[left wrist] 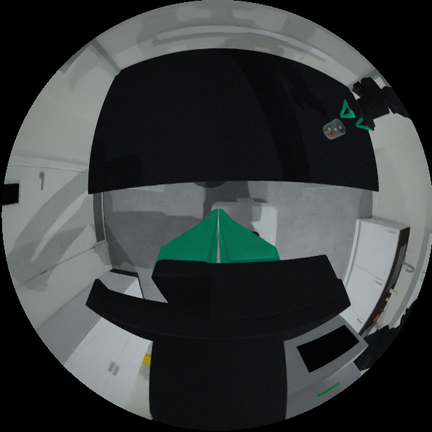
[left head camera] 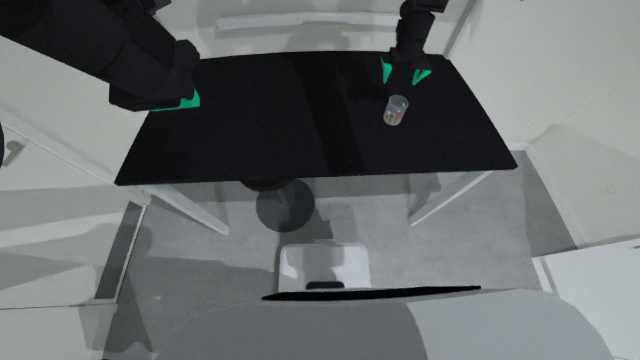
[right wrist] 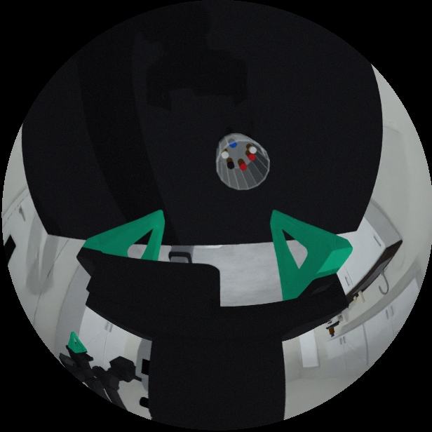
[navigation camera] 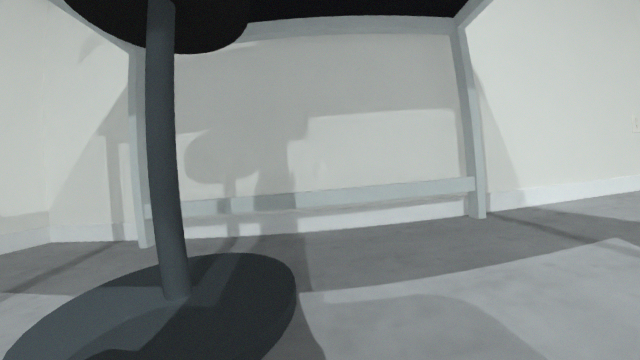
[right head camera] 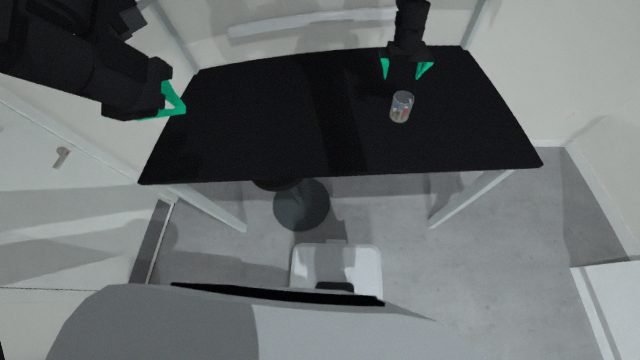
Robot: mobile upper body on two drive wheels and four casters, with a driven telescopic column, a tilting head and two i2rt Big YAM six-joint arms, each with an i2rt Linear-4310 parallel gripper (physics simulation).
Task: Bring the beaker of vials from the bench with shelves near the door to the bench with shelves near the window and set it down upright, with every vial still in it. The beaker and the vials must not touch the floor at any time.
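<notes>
A clear beaker (left head camera: pixel 396 110) (right head camera: pixel 402 106) (left wrist: pixel 334 129) (right wrist: pixel 243 165) stands upright on the black bench top (left head camera: pixel 240 125) (right head camera: pixel 260 130) (left wrist: pixel 190 125) (right wrist: pixel 310 110), right of its middle in the head views. Several vials with blue, white, red and black caps are inside it. My right gripper (left head camera: pixel 399 83) (right head camera: pixel 401 78) (left wrist: pixel 348 120) (right wrist: pixel 217 215) is open and empty, apart from the beaker; in the head views its fingertips show just above the beaker. My left gripper (left wrist: pixel 218 215) is shut and empty; in the head views it is at the bench's left end, far from the beaker.
A round stool (left head camera: pixel 285 205) (right head camera: pixel 301 205) (navigation camera: pixel 167 150) stands under the bench's front edge, left of middle. Bench legs (left head camera: pixel 450 198) (right head camera: pixel 470 200) (navigation camera: pixel 470 120) stand at both sides. Walls rise behind and beside the bench. White cabinets (left wrist: pixel 372 270) (right wrist: pixel 370 240) stand at the right.
</notes>
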